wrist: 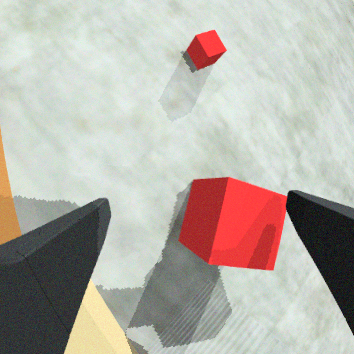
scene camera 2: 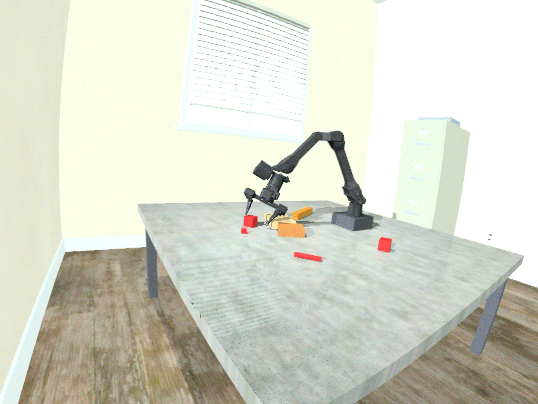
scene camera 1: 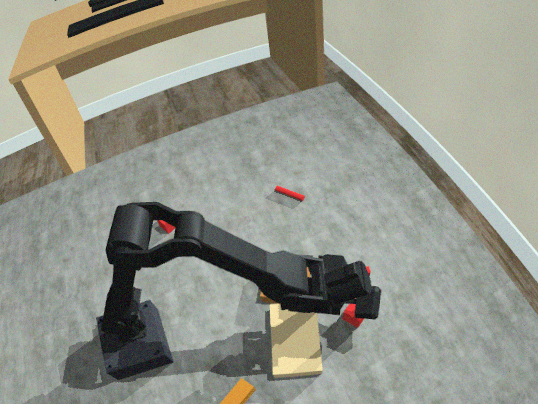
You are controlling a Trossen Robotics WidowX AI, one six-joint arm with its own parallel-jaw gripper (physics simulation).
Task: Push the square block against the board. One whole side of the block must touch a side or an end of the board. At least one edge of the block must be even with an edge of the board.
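Pixels of known places: gripper, between the fingertips: (wrist: 198,202) (scene camera 2: 255,220) (scene camera 1: 347,303); arm's base, origin of its link: (scene camera 2: 354,215) (scene camera 1: 130,326).
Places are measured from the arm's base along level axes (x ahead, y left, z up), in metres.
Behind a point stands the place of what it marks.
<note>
The flat orange square block (scene camera 1: 266,297) {x 0.303, y -0.014, z -0.031 m} (scene camera 2: 291,230) {x 0.383, y 0.052, z -0.031 m} (wrist: 6,210) {x 0.385, y -0.040, z -0.047 m} lies by one end of the pale yellow board (scene camera 1: 297,350) {x 0.321, y -0.155, z -0.027 m} (scene camera 2: 289,220) {x 0.313, y -0.069, z -0.027 m} (wrist: 100,325) {x 0.383, y -0.107, z -0.030 m}. The arm hides most of the block in scene camera 1, so I cannot tell whether a whole side touches the board or any edges are even. My gripper (scene camera 2: 257,220) {x 0.456, y -0.097, z -0.027 m} (wrist: 198,202) {x 0.456, y -0.097, z -0.027 m} is open and empty, low beside the board. A larger red cube (scene camera 1: 352,315) {x 0.451, y -0.131, z -0.016 m} (scene camera 2: 250,221) {x 0.476, y -0.101, z -0.032 m} (wrist: 240,225) {x 0.461, y -0.116, z -0.016 m} shows between its spread fingertips in the wrist view, nearer the right finger and not gripped.
A small red cube (scene camera 1: 368,270) {x 0.538, y -0.037, z -0.040 m} (scene camera 2: 244,231) {x 0.535, y -0.026, z -0.048 m} (wrist: 206,49) {x 0.527, y -0.036, z -0.040 m} lies beyond the larger one. A red rod (scene camera 1: 290,193) {x 0.458, y 0.250, z -0.044 m} (scene camera 2: 307,257) {x 0.462, y 0.261, z -0.049 m} and another red cube (scene camera 1: 166,226) {x 0.127, y 0.261, z -0.027 m} (scene camera 2: 384,244) {x 0.149, y 0.297, z -0.031 m} lie farther away. An orange bar (scene camera 1: 239,392) {x 0.183, y -0.201, z -0.025 m} (scene camera 2: 302,213) {x 0.147, y -0.206, z -0.033 m} lies on the board's other side.
</note>
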